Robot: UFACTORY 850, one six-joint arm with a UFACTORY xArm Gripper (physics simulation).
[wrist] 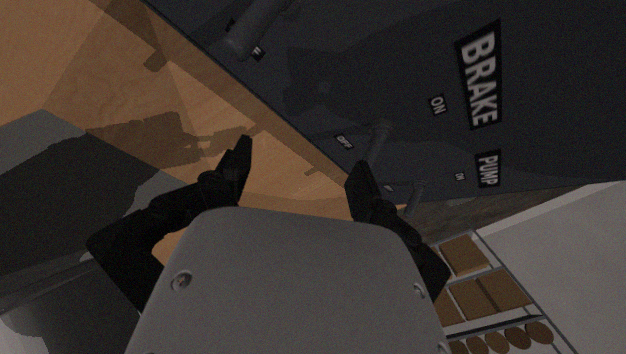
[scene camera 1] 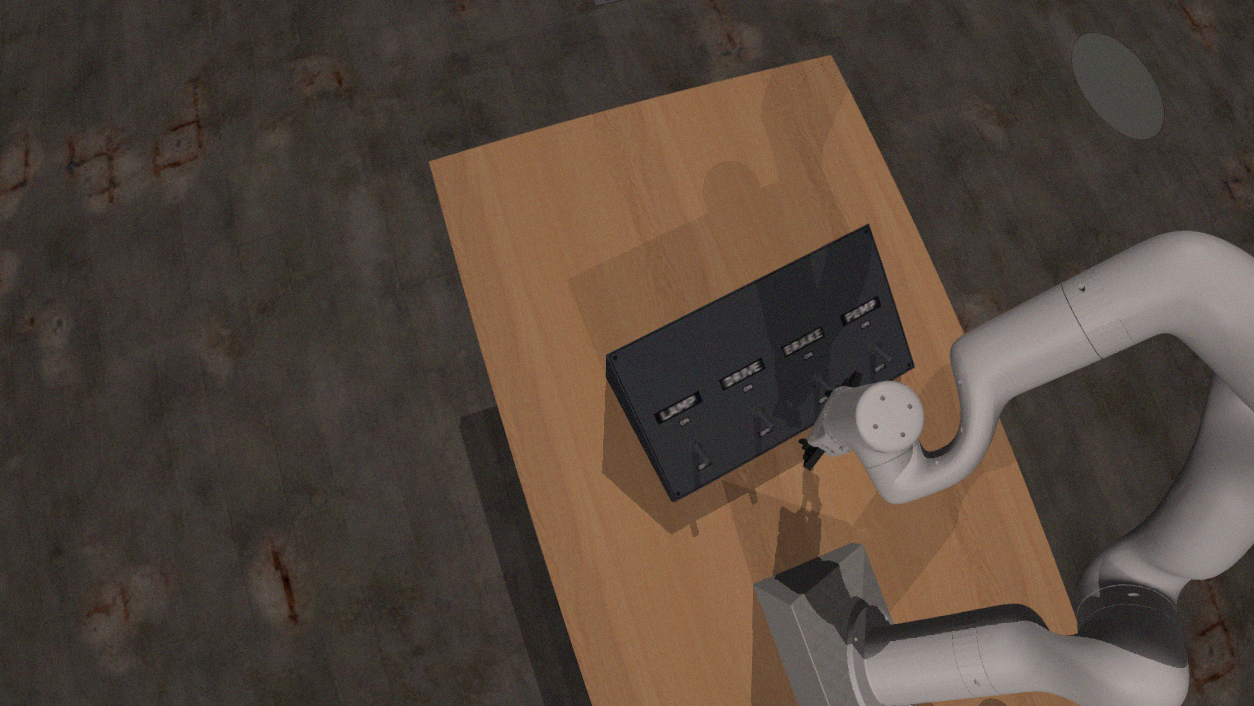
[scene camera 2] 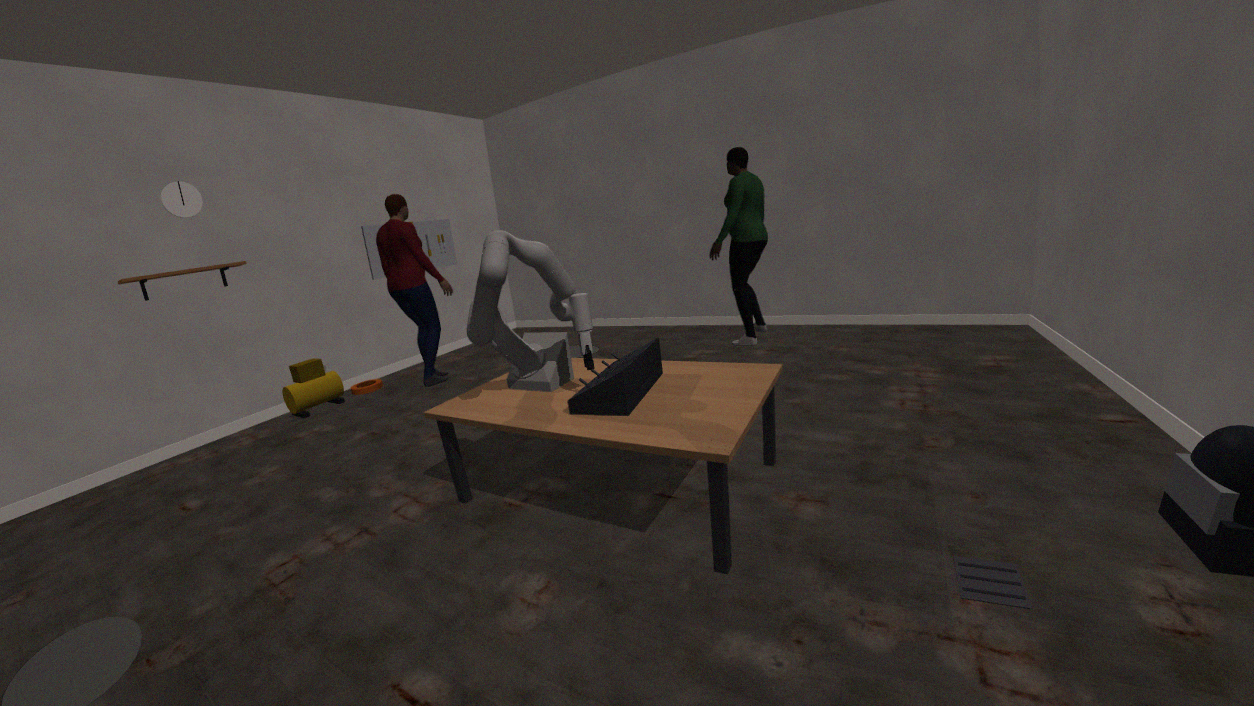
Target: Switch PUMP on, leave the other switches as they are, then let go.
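A dark sloped switch panel [scene camera 1: 684, 350] [scene camera 2: 633, 377] [wrist: 550, 100] stands on the table. The PUMP lever [scene camera 1: 880, 355] [wrist: 416, 197] is at the end beside the PUMP label [scene camera 1: 859, 311] [wrist: 488, 169] and leans toward its OFF side. The BRAKE lever [scene camera 1: 822, 387] [wrist: 377, 145] and DRIVE lever [scene camera 1: 765, 422] [wrist: 245, 40] lean the same way; the LAMP lever [scene camera 1: 701, 456] is at the other end. My gripper [scene camera 1: 831, 417] [scene camera 2: 588, 357] [wrist: 303, 162] is open and empty by the panel's lower edge. In the wrist view its right finger overlaps the BRAKE lever's tip, with the PUMP lever beyond. Contact is unclear.
The wooden table [scene camera 1: 544, 219] [scene camera 2: 702, 385] carries the panel and the arm's grey base block [scene camera 1: 802, 627]. The BRAKE lever stands between DRIVE and PUMP. A person in red [scene camera 2: 403, 254] and a person in green [scene camera 2: 745, 206] stand away from the table.
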